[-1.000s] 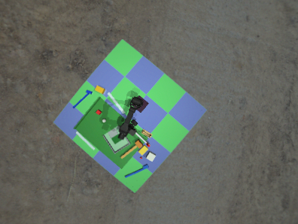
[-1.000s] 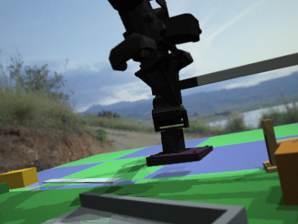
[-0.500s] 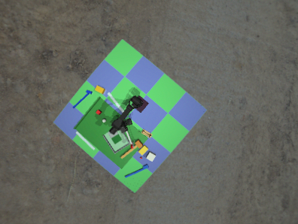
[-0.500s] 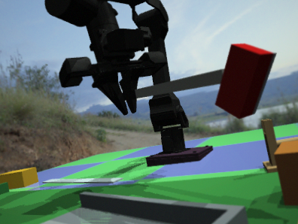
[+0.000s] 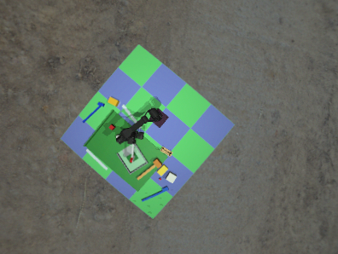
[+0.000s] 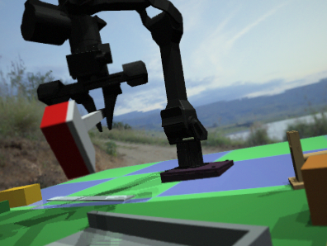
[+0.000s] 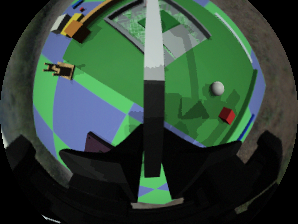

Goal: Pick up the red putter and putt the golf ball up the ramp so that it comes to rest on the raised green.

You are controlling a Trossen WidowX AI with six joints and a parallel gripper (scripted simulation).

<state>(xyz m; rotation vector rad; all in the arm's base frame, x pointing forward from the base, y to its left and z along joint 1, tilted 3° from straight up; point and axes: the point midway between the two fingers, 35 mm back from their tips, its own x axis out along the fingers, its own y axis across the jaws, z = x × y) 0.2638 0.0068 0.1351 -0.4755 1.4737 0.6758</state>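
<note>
Right now my gripper tip is 8 cm short of the putter, 8 cm to the right of it and 1 cm below it.
</note>
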